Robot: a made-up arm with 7 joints. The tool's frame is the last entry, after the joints.
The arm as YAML. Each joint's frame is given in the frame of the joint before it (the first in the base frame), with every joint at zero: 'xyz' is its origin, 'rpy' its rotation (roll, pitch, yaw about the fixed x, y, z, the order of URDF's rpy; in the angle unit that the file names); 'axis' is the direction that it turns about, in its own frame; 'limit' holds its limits. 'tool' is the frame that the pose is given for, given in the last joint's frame.
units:
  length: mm
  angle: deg
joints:
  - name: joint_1
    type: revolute
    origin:
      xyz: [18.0, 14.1, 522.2]
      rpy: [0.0, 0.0, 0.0]
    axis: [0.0, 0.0, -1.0]
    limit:
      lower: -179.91
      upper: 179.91
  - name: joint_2
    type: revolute
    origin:
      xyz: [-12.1, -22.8, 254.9]
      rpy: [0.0, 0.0, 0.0]
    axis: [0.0, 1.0, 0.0]
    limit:
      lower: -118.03
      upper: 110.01
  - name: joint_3
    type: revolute
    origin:
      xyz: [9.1, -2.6, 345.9]
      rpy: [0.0, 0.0, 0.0]
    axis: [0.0, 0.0, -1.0]
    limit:
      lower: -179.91
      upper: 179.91
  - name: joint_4
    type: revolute
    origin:
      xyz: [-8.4, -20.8, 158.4]
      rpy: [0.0, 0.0, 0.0]
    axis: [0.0, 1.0, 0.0]
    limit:
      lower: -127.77
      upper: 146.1
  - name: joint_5
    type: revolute
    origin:
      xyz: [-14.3, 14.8, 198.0]
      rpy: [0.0, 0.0, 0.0]
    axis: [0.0, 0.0, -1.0]
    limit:
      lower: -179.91
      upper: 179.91
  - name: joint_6
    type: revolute
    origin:
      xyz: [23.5, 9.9, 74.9]
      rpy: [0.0, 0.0, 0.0]
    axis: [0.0, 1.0, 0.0]
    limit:
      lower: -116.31
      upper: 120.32
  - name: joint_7
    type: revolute
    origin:
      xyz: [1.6, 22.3, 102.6]
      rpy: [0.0, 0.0, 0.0]
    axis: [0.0, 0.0, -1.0]
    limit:
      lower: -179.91
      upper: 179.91
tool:
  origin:
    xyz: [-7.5, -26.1, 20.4]
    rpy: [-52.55, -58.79, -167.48]
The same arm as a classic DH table. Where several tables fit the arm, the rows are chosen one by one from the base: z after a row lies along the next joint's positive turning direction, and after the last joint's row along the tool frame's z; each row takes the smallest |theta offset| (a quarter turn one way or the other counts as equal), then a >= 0, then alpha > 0; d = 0 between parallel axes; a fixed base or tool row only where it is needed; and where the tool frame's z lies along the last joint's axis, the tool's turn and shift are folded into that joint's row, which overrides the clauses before.
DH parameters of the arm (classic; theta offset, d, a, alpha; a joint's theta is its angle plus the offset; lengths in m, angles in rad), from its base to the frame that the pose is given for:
base (fixed): 0.6645 0.0000 0.0229 3.1416
joint_1: 0.6645 -0.7771 -0.0121 1.5708
joint_2: 0.0000 -0.0254 0.0091 -1.5708
joint_3: 0.0000 -0.5043 -0.0084 1.5708
joint_4: 0.0000 -0.0060 -0.0143 -1.5708
joint_5: 0.0000 -0.2729 0.0235 1.5708
joint_6: 0.0000 0.0322 0.0016 -1.5708
joint_7: -0.7985 -0.1187 -0.0239 -1.8913
tool (fixed): 2.0191 0.0135 0.0000 0.0000
Joint limits (rad, base to tool): -3.1400..3.1400 -2.0600..1.9200 -3.1400..3.1400 -2.2300..2.5499 -3.1400..3.1400 -2.0300..2.1000 -3.1400..3.1400

